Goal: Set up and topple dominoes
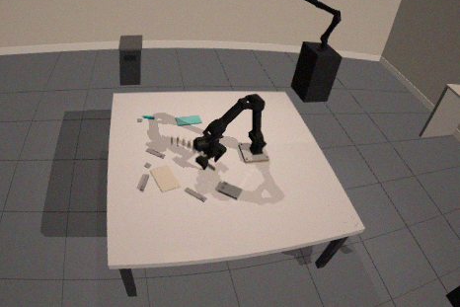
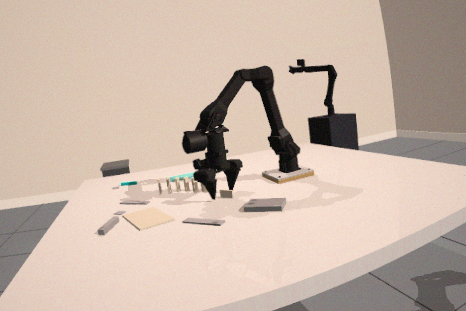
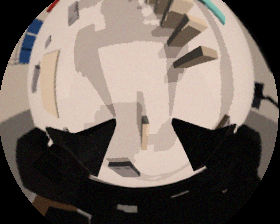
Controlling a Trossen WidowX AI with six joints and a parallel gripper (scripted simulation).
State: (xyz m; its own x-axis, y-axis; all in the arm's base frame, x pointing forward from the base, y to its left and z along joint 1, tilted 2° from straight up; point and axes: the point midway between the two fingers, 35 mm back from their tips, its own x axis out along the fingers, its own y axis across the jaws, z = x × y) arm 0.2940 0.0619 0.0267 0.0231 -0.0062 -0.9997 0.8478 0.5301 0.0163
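My gripper tip is now 26 cm short of the beige card and 5 cm to the right of it. Also, from my gripper tip: teal plate (40 cm to the right, 3 cm ahead); flat grey strip (18 cm to the left, 12 cm ahead); dark grey slab (19 cm to the left, 6 cm behind).
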